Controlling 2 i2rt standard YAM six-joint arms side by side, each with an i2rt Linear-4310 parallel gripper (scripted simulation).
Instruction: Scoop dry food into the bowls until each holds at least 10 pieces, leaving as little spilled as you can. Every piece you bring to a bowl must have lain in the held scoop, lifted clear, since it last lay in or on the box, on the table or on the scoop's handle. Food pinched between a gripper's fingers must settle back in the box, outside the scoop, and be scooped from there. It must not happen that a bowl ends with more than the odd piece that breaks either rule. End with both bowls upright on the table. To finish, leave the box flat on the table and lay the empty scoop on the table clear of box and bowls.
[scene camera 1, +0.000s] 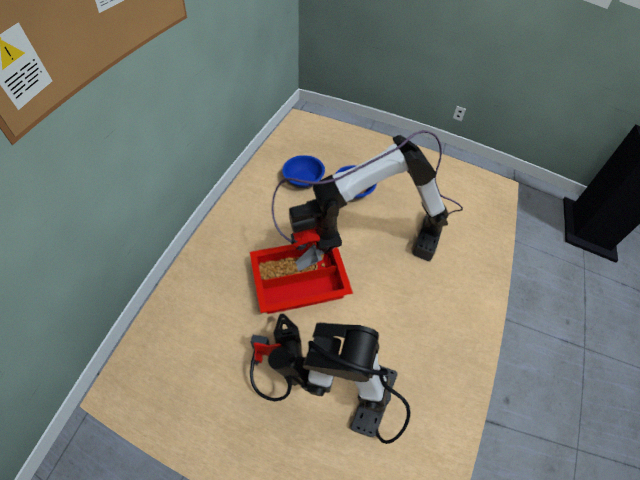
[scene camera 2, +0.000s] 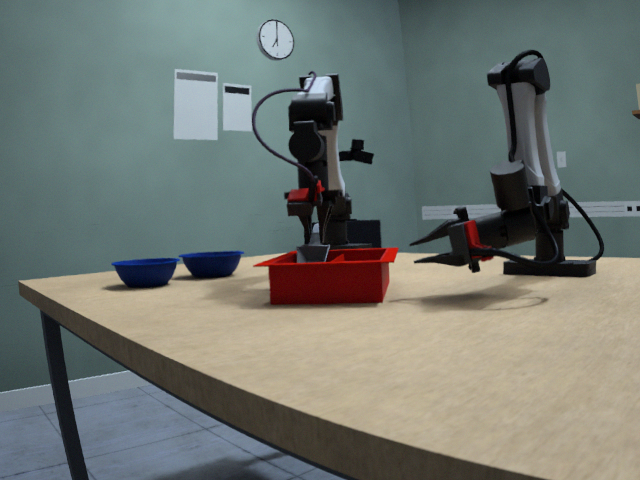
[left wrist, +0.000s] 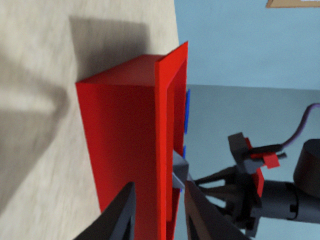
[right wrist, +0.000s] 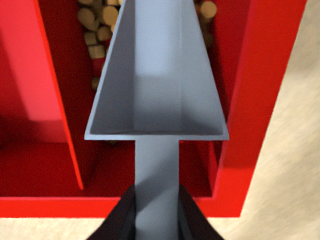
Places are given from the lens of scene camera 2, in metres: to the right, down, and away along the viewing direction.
my left gripper (scene camera 2: 411, 253): 0.14, 0.02, 0.83
red box (scene camera 2: 362, 281): 0.06, 0.06, 0.80
blue bowl (scene camera 2: 216, 264): -0.23, 0.06, 1.21
blue bowl (scene camera 2: 137, 273): -0.38, 0.07, 1.05
